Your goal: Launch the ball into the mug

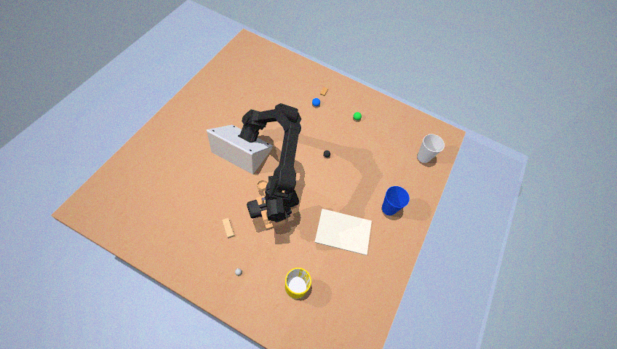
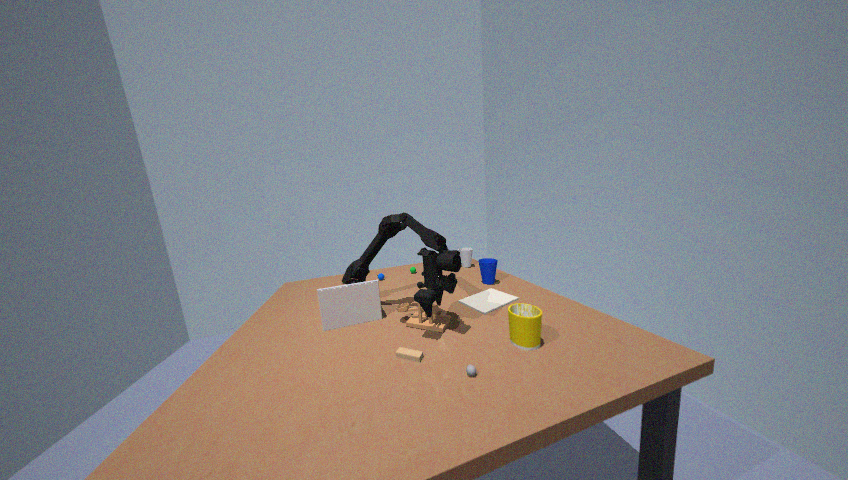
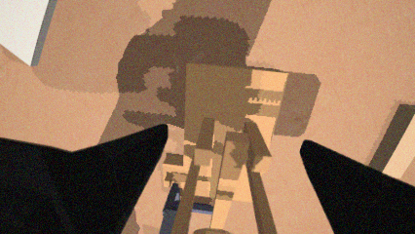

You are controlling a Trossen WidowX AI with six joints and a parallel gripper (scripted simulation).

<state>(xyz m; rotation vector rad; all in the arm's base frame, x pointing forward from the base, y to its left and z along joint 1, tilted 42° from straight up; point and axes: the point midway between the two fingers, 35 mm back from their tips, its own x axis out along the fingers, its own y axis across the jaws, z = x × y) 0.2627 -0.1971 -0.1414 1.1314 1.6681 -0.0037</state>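
My gripper tip is 60 mm short of the black ball, 380 mm to the right of it and 40 mm above it. The rest, counted from my gripper tip: grey ball: 250 mm to the right, 40 mm below; then yellow mug: 210 mm ahead, 200 mm to the right, 30 mm below; then wooden catapult: 40 mm behind, 60 mm to the left.
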